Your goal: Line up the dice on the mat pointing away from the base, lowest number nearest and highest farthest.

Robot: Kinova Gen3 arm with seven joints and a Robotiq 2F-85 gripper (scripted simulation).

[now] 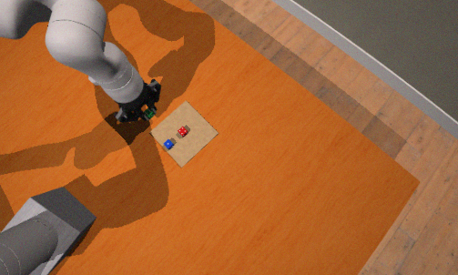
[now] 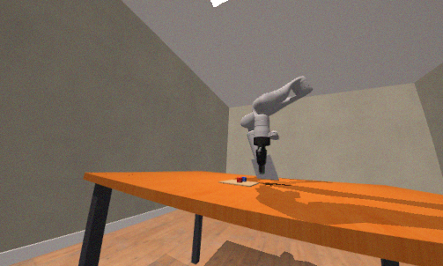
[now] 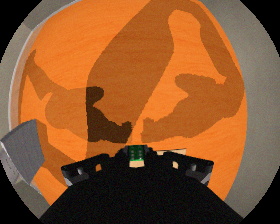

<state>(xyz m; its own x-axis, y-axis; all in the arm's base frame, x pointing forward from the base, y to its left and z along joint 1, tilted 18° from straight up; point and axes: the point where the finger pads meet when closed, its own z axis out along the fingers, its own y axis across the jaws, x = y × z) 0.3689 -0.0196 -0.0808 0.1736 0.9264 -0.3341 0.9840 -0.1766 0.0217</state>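
Now: hand 1 cm short of the red die, 9 cm to the left of it and 5 cm above it. From my hand the other things lie so: green die: 1 cm below; then blue die: 4 cm behind, 8 cm to the right, 5 cm below; then tan mat: 1 cm ahead, 9 cm to the right, 6 cm below.
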